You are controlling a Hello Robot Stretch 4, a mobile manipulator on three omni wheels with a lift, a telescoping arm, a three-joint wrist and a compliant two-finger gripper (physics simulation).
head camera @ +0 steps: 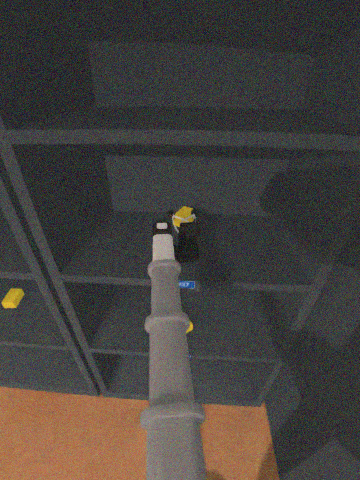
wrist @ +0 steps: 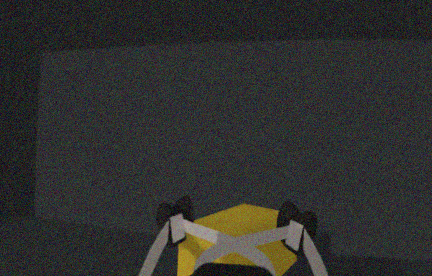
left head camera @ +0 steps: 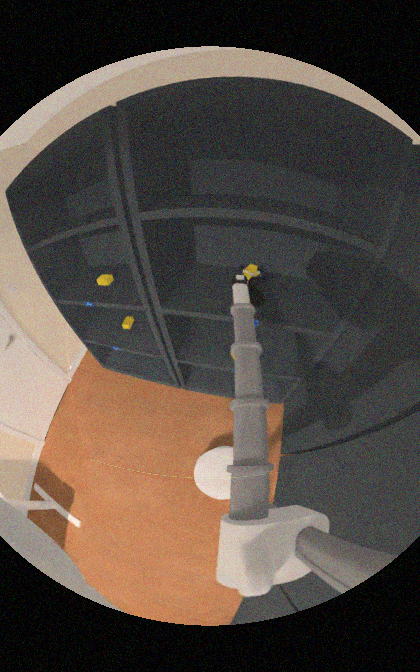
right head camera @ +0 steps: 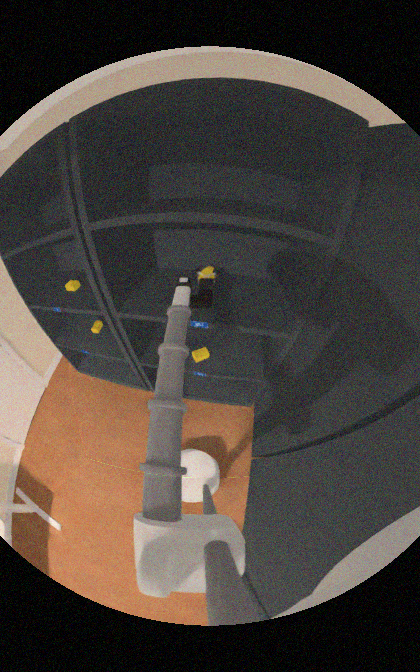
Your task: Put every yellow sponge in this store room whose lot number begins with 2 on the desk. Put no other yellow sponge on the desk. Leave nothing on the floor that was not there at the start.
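Frame: origin at the robot's base, x ahead, y left, z up, level; centimetres.
Seen in the pictures: gripper, fingertip midpoint: [head camera: 182, 210] [wrist: 236, 215].
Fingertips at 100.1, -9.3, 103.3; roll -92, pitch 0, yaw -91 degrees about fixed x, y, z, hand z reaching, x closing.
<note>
Offsets run from my fingertips to a thing's top centre, as dx, dy, dz. "pt": to the spot under its first point.
A yellow sponge {-1.3, -0.7, +0.1} [head camera: 184, 212] [left head camera: 251, 270] [right head camera: 208, 270] [wrist: 242, 214] is on a shelf compartment's board. My gripper [wrist: 236, 215] has a finger pad pressed on each side of it. Another yellow sponge {-22.0, +2.8, -48.2} [head camera: 189, 327] [right head camera: 200, 354] lies one level below, partly hidden by the arm in the head view. In the bay to the left, one yellow sponge [left head camera: 105, 279] [right head camera: 73, 285] lies on the upper shelf and one {+2.7, +91.9, -48.2} [head camera: 13, 298] [left head camera: 128, 322] [right head camera: 97, 327] on the lower. A blue label {pt -35.0, +1.8, -9.0} [head camera: 187, 285] [right head camera: 199, 324] on the shelf edge is too blurred to read fully. The desk does not show.
The dark shelf unit [head camera: 200, 137] [left head camera: 225, 214] [right head camera: 200, 217] has a double upright post left of the arm. The telescoping arm [head camera: 170, 350] [left head camera: 248, 425] [right head camera: 167, 425] reaches into it. A white round object [left head camera: 212, 472] [right head camera: 200, 475] stands on the orange floor [left head camera: 140, 425] below the arm.
</note>
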